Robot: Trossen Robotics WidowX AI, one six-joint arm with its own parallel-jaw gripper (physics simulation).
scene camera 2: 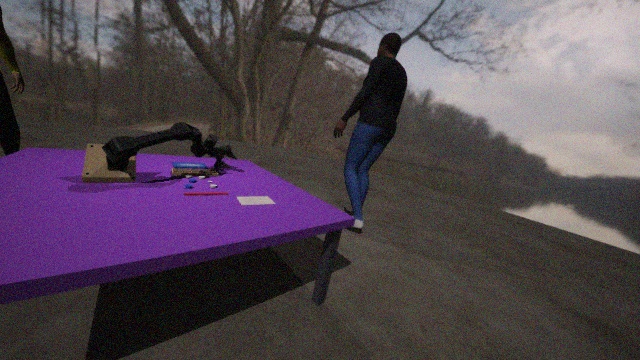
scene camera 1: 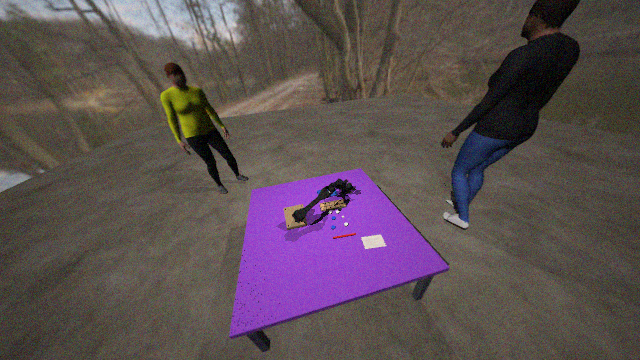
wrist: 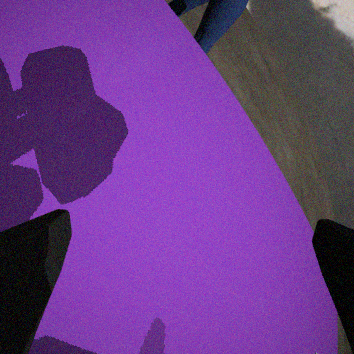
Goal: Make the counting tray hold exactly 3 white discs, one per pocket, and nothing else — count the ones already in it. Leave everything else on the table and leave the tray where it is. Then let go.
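Observation:
The wooden counting tray (scene camera 1: 333, 205) (scene camera 2: 181, 172) lies on the table beyond the loose discs. Its pockets are too small and too shaded to tell what is in them. White discs (scene camera 1: 346, 224) (scene camera 2: 213, 186) lie loose on the table in front of the tray, with blue discs (scene camera 1: 333, 227) (scene camera 2: 188, 186) beside them. My gripper (wrist: 196, 229) is open, with purple table top between its fingers in the wrist view. In the scene views it hangs low over the table, past the tray's far right end. The tray does not show in the wrist view.
A blue object (scene camera 2: 189, 165) lies behind the tray. A red stick (scene camera 1: 344, 235) (scene camera 2: 206, 194) and a white square (scene camera 1: 374, 242) (scene camera 2: 256, 200) lie on the purple table (scene camera 1: 320, 280) (scene camera 2: 150, 230) nearer the front. Two people (scene camera 1: 192, 115) (scene camera 1: 525, 85) stand beyond the table.

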